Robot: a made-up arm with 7 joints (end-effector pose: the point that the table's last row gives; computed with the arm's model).
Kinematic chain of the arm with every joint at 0, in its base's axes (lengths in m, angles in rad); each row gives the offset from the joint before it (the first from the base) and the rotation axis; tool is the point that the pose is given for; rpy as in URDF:
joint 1: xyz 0 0 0.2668 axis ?
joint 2: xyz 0 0 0 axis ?
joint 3: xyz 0 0 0.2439 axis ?
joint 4: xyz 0.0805 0 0 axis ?
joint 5: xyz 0.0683 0 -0.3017 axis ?
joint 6: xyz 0 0 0 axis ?
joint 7: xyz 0.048 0 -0.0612 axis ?
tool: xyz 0 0 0 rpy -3.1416 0 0
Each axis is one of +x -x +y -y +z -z.
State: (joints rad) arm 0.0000 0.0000 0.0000 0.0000 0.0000 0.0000 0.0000
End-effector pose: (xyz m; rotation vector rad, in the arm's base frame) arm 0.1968 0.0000 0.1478 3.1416 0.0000 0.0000
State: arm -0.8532 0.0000 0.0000 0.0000 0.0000 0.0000 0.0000
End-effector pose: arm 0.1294 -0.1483 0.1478 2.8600 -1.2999 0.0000
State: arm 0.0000 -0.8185 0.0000 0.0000 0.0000 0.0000 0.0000
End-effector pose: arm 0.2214 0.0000 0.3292 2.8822 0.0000 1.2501
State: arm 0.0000 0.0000 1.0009 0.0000 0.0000 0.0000 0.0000
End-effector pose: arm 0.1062 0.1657 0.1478 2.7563 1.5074 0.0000
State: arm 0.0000 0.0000 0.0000 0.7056 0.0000 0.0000 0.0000
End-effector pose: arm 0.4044 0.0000 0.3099 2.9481 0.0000 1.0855
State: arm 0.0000 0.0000 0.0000 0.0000 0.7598 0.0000 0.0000
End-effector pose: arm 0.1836 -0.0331 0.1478 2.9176 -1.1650 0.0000
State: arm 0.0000 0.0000 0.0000 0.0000 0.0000 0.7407 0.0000
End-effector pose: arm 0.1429 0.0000 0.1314 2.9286 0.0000 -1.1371
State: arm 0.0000 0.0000 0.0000 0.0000 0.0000 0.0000 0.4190
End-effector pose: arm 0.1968 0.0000 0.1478 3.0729 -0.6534 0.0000
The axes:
joint 1: +z
joint 2: +y
joint 3: +z
joint 4: -y
joint 5: -z
joint 6: +y
joint 7: -z

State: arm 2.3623 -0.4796 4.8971 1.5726 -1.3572 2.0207 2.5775
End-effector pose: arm 0.3823 0.1925 0.5301 1.5847 -2.1615 1.3056
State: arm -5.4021 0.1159 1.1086 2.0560 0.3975 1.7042 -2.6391
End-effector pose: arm -0.1485 0.3716 0.6559 1.9301 -1.9054 -0.6163
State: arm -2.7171 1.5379 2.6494 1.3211 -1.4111 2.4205 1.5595
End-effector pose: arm -0.0982 -0.3108 0.5671 1.0551 -2.8299 0.3460
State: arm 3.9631 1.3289 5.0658 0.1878 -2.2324 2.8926 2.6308
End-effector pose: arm -0.1868 0.1438 0.2364 1.2806 0.1571 -1.6021
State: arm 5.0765 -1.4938 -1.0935 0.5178 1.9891 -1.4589 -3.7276
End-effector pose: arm -0.2416 -0.0566 0.3286 2.4646 -1.4828 0.1178
